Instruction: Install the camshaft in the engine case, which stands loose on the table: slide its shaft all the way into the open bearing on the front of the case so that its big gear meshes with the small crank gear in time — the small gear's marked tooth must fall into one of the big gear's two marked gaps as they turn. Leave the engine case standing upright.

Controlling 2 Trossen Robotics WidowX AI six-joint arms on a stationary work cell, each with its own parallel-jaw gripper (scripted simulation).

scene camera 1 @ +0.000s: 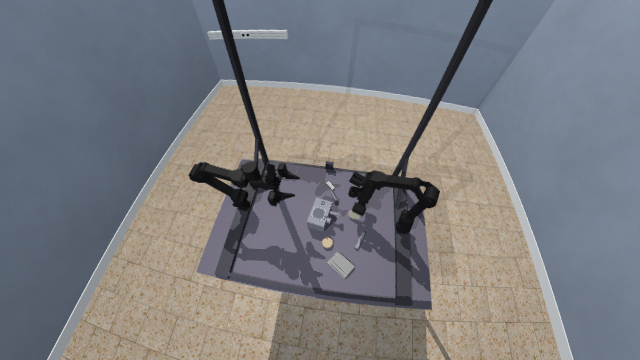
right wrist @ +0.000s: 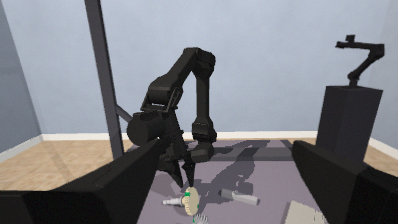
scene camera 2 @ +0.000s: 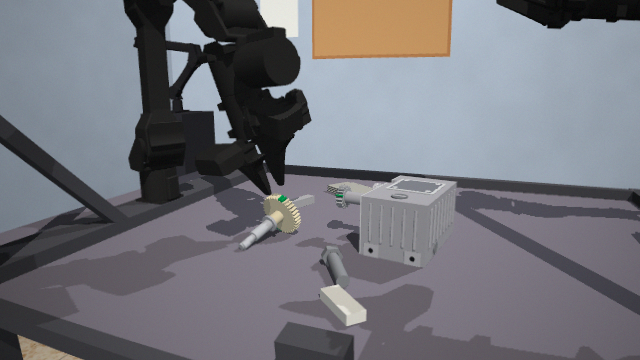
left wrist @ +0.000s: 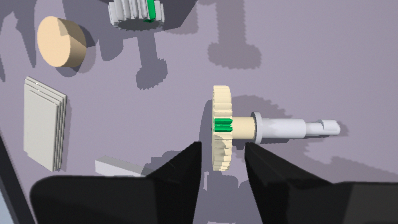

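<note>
My left gripper and my right gripper are here in the scene, and the right wrist view shows my left gripper together with my right gripper. The left wrist view shows my left gripper too. As for the things, I see a camshaft and an engine case, a grey bar, a white block and a tan disc. I see a pale ribbed plate as well.
</note>
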